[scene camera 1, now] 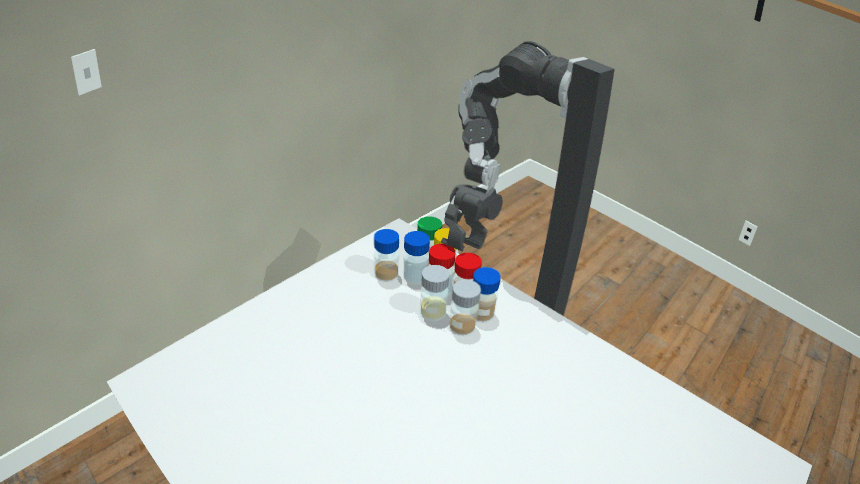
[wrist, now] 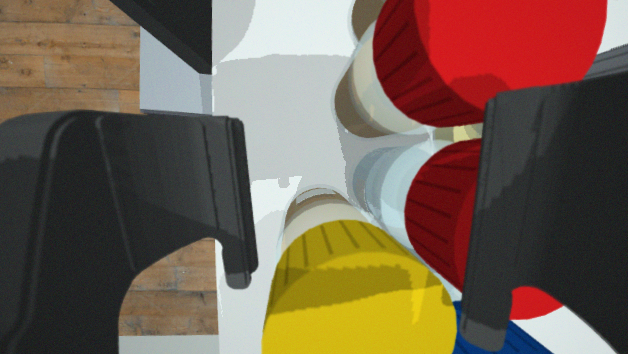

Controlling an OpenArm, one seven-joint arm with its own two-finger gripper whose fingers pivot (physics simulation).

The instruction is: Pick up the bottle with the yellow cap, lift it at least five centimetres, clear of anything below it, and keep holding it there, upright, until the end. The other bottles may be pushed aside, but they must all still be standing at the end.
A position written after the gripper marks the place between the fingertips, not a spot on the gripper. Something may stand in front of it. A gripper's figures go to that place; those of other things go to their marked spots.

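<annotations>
There's a dark post (scene camera 1: 591,82) that's 108 cm from the lens, and a blue-capped bottle (scene camera 1: 488,278) that's 118 cm from the lens. Another blue-capped bottle (scene camera 1: 386,241) is 125 cm from the lens, and the gripper (scene camera 1: 460,246) is 127 cm from the lens.
</annotations>
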